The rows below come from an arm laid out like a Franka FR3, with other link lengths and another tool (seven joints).
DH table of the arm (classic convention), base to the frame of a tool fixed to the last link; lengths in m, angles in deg. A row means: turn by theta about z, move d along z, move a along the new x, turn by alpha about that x. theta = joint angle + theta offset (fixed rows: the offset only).
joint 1: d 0.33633; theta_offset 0; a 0; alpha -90
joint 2: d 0; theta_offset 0; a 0; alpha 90
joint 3: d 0.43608; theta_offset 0; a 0.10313; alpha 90
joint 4: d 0; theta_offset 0; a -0.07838; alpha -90
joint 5: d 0.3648; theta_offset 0; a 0; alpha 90
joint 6: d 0; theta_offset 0; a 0.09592; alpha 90
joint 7: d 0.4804; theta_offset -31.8; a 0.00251; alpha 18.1
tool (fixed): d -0.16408; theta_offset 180; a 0; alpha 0
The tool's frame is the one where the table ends.
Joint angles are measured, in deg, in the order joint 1, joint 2, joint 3, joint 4, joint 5, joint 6, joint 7. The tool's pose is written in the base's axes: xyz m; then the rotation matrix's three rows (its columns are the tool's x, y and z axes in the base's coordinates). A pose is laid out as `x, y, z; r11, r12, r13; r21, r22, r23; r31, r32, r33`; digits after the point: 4 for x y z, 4 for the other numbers.
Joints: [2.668 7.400 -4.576 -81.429 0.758 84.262 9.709]
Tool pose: 0.6111, -0.0601, 0.5086; -0.9354, -0.3031, -0.1823; -0.3462, 0.8900, 0.2967; 0.0723, 0.3406, -0.9374
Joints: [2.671 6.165 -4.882 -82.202 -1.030 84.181 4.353]
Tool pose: 0.6070, -0.0716, 0.5166; -0.9022, -0.3812, -0.2020; -0.4245, 0.8678, 0.2582; 0.0769, 0.3187, -0.9447
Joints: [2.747 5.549 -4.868 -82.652 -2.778 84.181 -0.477]
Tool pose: 0.6066, -0.0787, 0.5209; -0.8630, -0.4530, -0.2236; -0.4973, 0.8398, 0.2179; 0.0891, 0.2992, -0.9500
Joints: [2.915 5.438 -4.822 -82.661 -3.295 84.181 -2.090]
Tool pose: 0.6075, -0.0787, 0.5224; -0.8469, -0.4792, -0.2304; -0.5235, 0.8272, 0.2042; 0.0927, 0.2936, -0.9514
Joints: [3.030 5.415 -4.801 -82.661 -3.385 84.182 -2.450]
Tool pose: 0.6079, -0.0776, 0.5227; -0.8424, -0.4862, -0.2322; -0.5307, 0.8233, 0.2012; 0.0933, 0.2927, -0.9516
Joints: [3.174 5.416 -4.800 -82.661 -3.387 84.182 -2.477]
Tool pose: 0.6081, -0.0761, 0.5227; -0.8408, -0.4887, -0.2328; -0.5332, 0.8219, 0.2005; 0.0934, 0.2928, -0.9516
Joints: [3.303 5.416 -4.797 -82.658 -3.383 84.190 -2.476]
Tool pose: 0.6083, -0.0746, 0.5227; -0.8396, -0.4906, -0.2331; -0.5351, 0.8207, 0.2001; 0.0932, 0.2927, -0.9516
